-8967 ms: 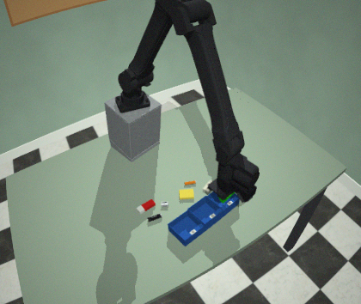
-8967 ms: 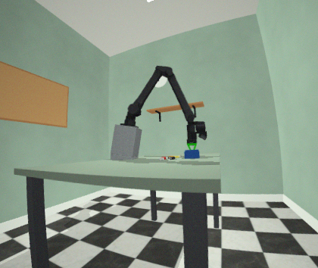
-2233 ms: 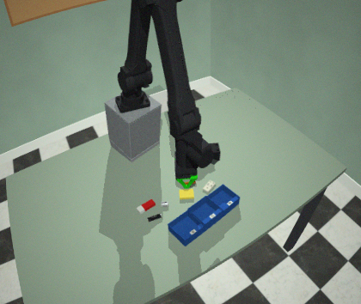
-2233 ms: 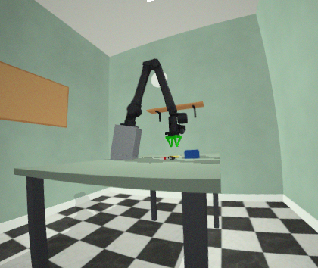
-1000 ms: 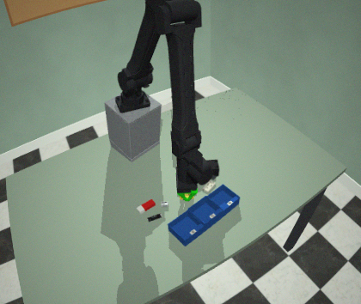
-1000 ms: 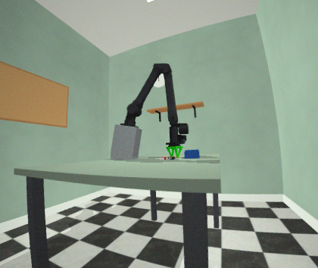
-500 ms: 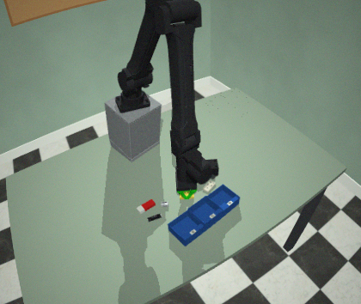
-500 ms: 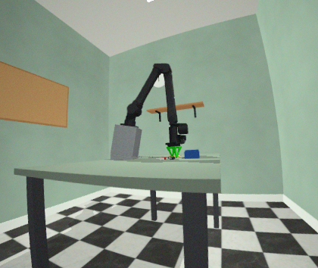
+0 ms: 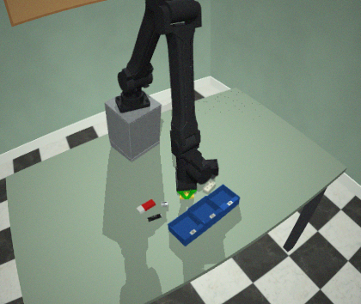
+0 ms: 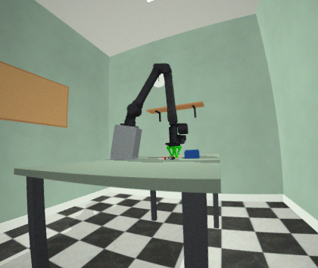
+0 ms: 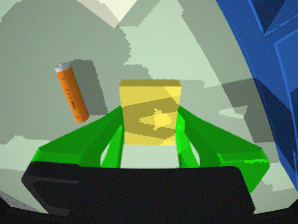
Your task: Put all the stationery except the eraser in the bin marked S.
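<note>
My hand is 40 mm past the orange pen-like item and 40 mm to the right of it. Also, from my hand: yellow pad: right at my hand; then blue bin row: 120 mm ahead, 20 mm to the left, 10 mm above; then white domino: 90 mm to the left.
</note>
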